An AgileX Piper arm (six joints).
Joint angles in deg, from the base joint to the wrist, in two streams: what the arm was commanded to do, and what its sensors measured. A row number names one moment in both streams.
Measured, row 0:
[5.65, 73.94, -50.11, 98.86, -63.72, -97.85]
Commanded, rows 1 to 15:
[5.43, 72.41, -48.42, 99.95, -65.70, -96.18]
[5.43, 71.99, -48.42, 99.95, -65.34, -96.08]
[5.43, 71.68, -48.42, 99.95, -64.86, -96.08]
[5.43, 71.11, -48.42, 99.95, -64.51, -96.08]
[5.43, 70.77, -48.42, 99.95, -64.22, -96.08]
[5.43, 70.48, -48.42, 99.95, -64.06, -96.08]
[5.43, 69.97, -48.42, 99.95, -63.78, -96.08]
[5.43, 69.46, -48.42, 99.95, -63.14, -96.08]
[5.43, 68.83, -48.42, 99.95, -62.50, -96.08]
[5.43, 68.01, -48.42, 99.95, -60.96, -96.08]
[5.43, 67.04, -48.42, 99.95, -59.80, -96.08]
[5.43, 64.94, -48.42, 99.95, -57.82, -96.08]
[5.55, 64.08, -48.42, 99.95, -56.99, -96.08]
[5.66, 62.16, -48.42, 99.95, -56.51, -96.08]
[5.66, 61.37, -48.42, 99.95, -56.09, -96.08]
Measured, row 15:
[5.65, 64.81, -48.85, 100.05, -57.95, -96.28]
